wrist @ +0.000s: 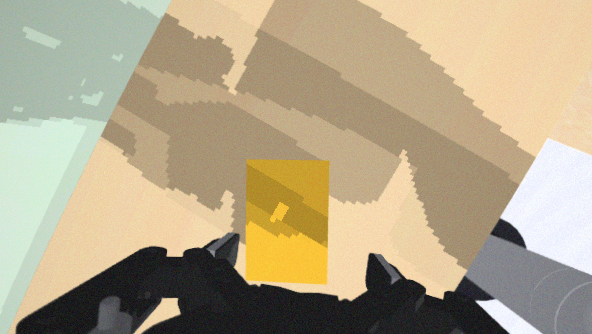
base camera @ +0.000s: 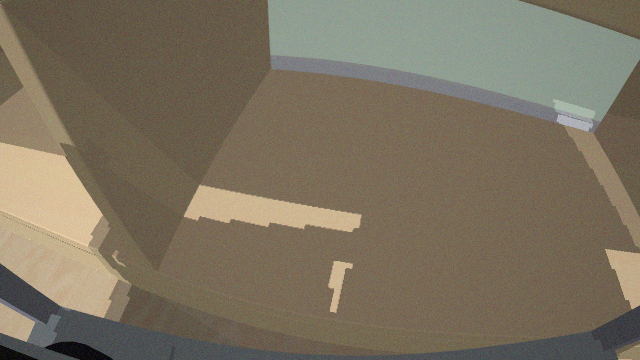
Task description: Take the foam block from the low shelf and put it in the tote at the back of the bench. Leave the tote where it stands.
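Where they show: gripper, fingertip midpoint: (wrist: 301,257); arm's base, origin of the base link: (wrist: 483,258).
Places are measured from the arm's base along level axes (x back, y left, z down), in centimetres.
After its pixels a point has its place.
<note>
The yellow foam block (wrist: 287,255) @(x -34.7, y 2.0, z -25.8 cm) lies on a light wood-coloured surface (wrist: 500,60) @(x -23.2, y -19.4, z -21.3 cm) in the wrist view, its long side running up and down the picture. My gripper (wrist: 301,257) @(x -33.8, y 1.2, z -27.4 cm) is open and empty, its two black fingers wide apart. It hangs above the block, with one fingertip to the left and one to the right of the block's lower part, and clear gaps between. The block's lower end comes close to the black gripper body in the picture. Neither the gripper nor the block shows in the base camera view. The tote does not show in either view.
In the base camera view, a brown upright panel (base camera: 150,90) @(x -29.8, y 14.6, z 17.7 cm) stands left, with a pale green surface (base camera: 425,40) @(x -57.2, y -13.3, z 24.5 cm) behind. A dark grey frame edge (base camera: 250,345) @(x -17.9, y 7.6, z 39.7 cm) runs along the bottom. In the wrist view, a grey cylindrical part (wrist: 515,272) @(x -4.5, y -1.1, z -10.9 cm) is at the lower right beside a white surface (wrist: 560,200).
</note>
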